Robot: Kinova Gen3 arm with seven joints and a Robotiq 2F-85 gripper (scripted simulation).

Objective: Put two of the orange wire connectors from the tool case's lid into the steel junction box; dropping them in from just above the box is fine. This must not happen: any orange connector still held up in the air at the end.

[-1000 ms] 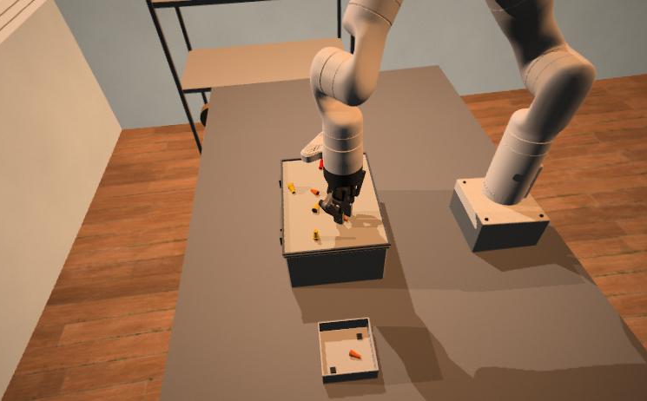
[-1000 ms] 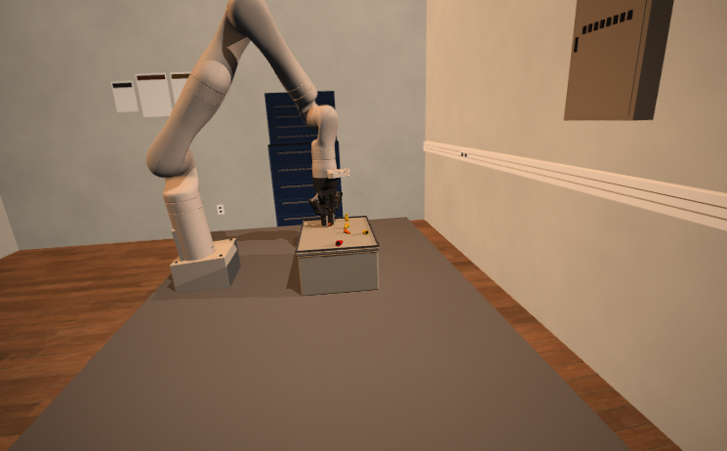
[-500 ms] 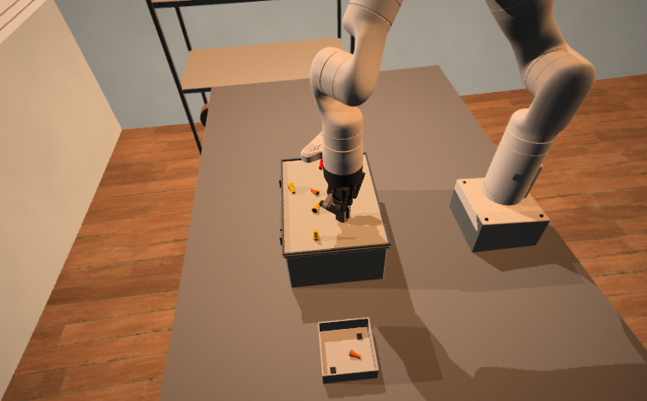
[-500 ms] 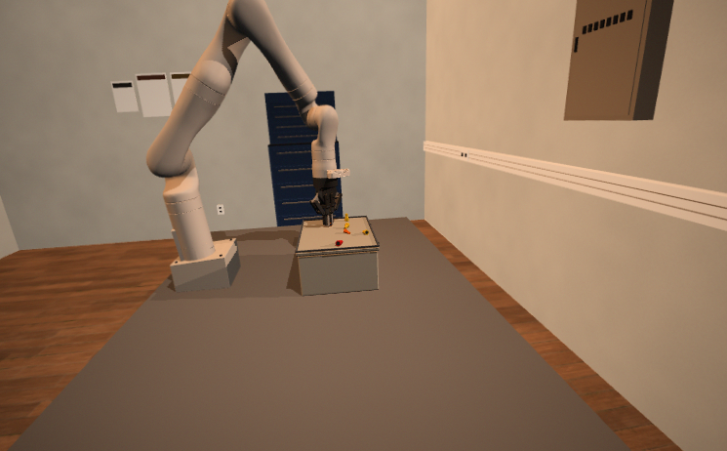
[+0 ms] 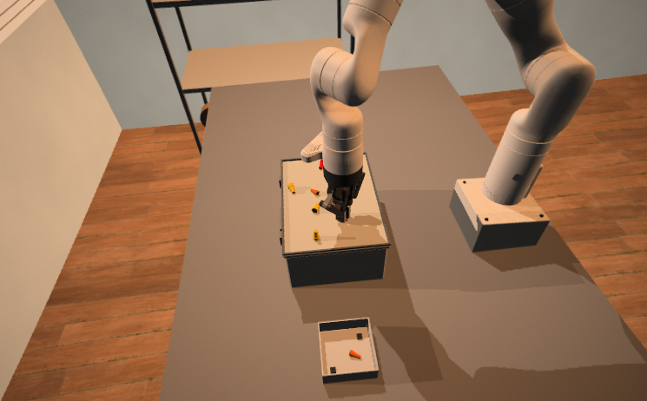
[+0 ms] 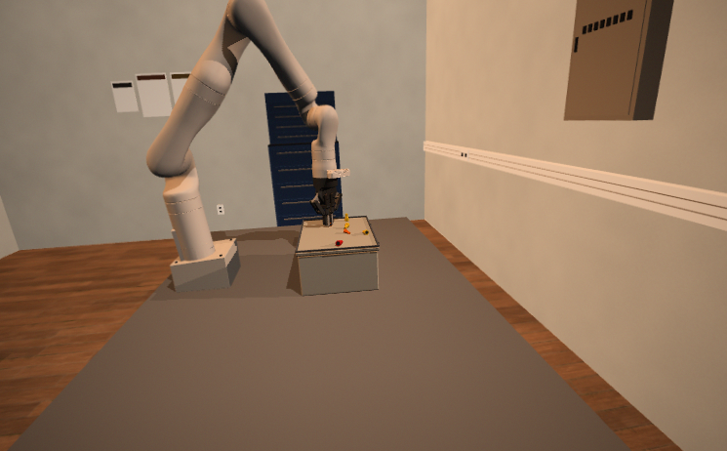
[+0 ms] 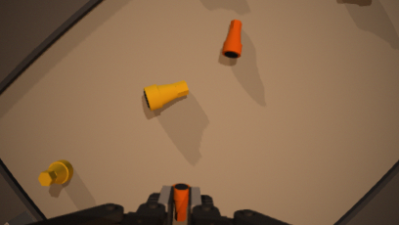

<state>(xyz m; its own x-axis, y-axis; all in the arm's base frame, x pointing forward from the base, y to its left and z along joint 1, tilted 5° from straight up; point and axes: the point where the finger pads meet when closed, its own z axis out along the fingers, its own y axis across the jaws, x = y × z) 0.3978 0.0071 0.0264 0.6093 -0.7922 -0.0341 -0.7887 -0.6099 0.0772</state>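
Right now the tool case is 10 mm ahead of my hand, 70 mm to the right of it and 50 mm below it. From my hand the other things lie so: red connector: 190 mm to the right, 10 mm below.
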